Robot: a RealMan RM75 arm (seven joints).
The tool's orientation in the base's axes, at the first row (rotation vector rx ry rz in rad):
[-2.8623, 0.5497, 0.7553]
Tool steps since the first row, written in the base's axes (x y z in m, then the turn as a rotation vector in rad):
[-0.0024, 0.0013, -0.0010, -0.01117, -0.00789, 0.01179]
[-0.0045, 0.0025, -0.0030, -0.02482, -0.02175, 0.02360]
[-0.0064, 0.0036, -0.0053, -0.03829, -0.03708, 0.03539]
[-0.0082, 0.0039, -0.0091, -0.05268, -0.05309, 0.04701]
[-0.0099, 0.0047, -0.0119, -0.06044, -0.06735, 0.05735]
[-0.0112, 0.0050, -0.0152, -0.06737, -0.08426, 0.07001]
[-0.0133, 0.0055, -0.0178, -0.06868, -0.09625, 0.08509]
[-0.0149, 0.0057, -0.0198, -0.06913, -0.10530, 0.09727]
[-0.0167, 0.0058, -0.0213, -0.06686, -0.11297, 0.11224]
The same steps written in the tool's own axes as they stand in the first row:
[-0.0018, -0.0003, 0.0022, -0.01244, 0.01114, -0.00687]
[-0.0029, -0.0005, 0.0052, -0.02503, 0.02874, -0.01392]
[-0.0037, -0.0007, 0.0083, -0.03700, 0.04763, -0.02136]
[-0.0033, -0.0002, 0.0124, -0.04941, 0.06751, -0.02837]
[-0.0035, -0.0002, 0.0158, -0.05638, 0.08330, -0.03690]
[-0.0030, 0.0001, 0.0193, -0.06300, 0.10115, -0.04837]
[-0.0036, 0.0005, 0.0226, -0.06783, 0.11224, -0.06342]
[-0.0040, 0.0010, 0.0251, -0.07143, 0.12039, -0.07572]
[-0.0047, 0.0016, 0.0272, -0.07467, 0.12613, -0.09136]

